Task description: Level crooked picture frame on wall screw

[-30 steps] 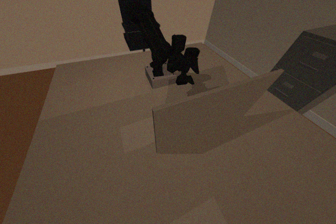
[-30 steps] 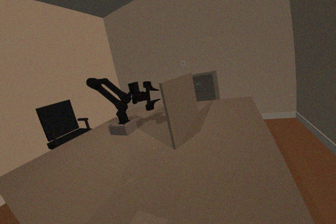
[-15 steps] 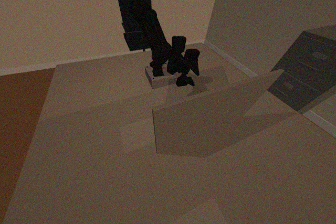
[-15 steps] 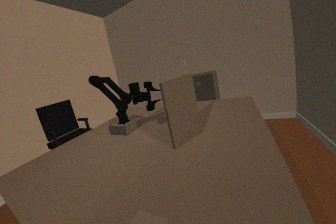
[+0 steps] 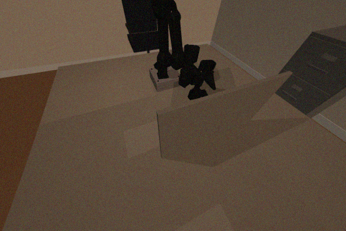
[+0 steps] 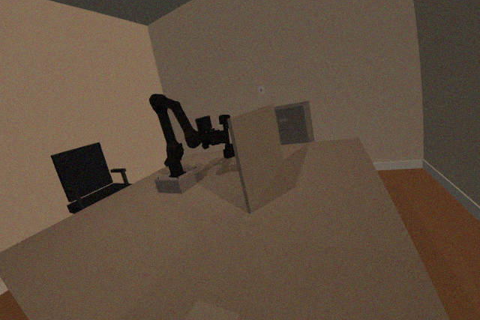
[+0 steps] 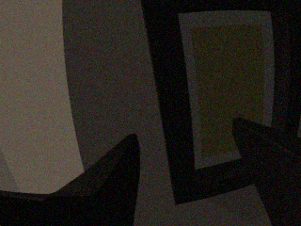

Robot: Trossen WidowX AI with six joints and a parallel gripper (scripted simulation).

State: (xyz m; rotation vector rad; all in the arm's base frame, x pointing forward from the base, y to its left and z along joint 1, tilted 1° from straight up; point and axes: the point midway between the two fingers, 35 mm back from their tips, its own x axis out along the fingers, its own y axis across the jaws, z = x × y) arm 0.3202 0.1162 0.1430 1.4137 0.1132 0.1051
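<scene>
My gripper tip is 50 mm short of the picture frame and 50 mm above it. The rest, counted from my gripper tip: wall panel 60 mm below, 60 mm ahead, 10 mm to the left.
</scene>
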